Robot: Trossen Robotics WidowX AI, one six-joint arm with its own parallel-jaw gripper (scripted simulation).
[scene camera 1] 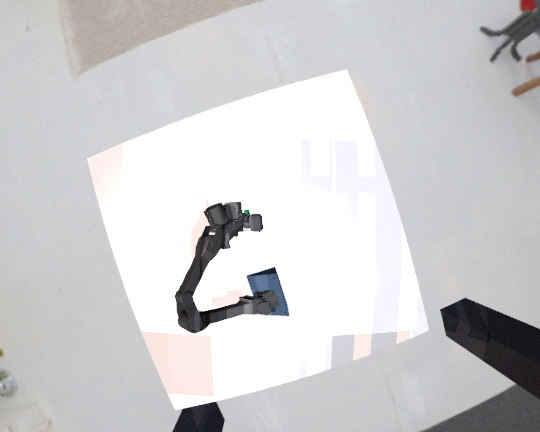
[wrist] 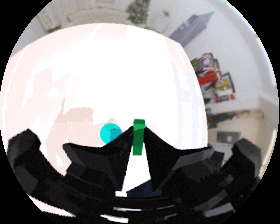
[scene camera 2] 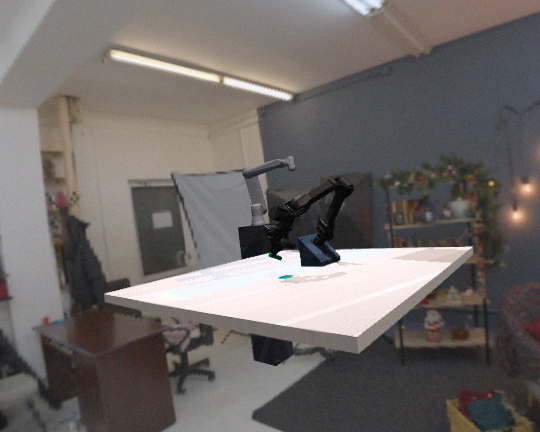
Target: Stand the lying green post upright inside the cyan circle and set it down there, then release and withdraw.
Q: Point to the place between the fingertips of the gripper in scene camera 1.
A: At 247,213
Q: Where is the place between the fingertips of the gripper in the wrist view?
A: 138,128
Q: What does the gripper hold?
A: A green post.
